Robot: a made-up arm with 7 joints.
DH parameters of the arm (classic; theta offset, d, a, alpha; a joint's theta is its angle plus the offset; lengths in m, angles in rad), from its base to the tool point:
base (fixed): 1.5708 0.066 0 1.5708
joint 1: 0.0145 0 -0.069 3.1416
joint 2: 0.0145 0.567 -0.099 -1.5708
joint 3: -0.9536 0 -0.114 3.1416
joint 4: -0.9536 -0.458 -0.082 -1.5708
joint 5: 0 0.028 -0.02 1.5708
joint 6: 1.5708 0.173 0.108 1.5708
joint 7: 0 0.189 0.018 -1.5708
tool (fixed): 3.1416 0.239 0 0
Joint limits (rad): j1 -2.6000..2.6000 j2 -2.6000..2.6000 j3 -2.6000..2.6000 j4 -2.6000..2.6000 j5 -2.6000..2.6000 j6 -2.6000..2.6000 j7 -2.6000..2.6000
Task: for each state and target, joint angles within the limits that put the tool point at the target. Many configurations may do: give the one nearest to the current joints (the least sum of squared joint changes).
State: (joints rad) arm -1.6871 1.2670 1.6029 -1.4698 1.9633 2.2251 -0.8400
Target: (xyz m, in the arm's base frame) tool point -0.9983 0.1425 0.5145
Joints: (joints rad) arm -1.5296 1.1418 2.0724 -1.8260 2.0039 2.5805 -0.9239
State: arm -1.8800 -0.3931 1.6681 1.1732 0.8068 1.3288 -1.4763
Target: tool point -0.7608 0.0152 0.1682
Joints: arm -2.0159 -0.3481 1.8000 0.9626 1.1996 1.6946 -1.1845
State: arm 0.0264 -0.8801 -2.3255 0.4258 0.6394 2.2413 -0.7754
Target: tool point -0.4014 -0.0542 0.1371
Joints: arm 0.0869 -0.9403 -2.1351 0.3112 0.6602 2.0012 -0.7042
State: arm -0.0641 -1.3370 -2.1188 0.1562 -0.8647 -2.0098 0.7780
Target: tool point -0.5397 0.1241 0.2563
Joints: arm -0.1026 -1.1507 -2.1492 0.1667 -0.1856 -1.6878 0.4677
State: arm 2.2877 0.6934 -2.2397 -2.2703 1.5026 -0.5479 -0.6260
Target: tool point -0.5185 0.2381 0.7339
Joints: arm 2.6000 0.2639 -2.0358 -2.4298 1.2934 -0.6119 -0.4906
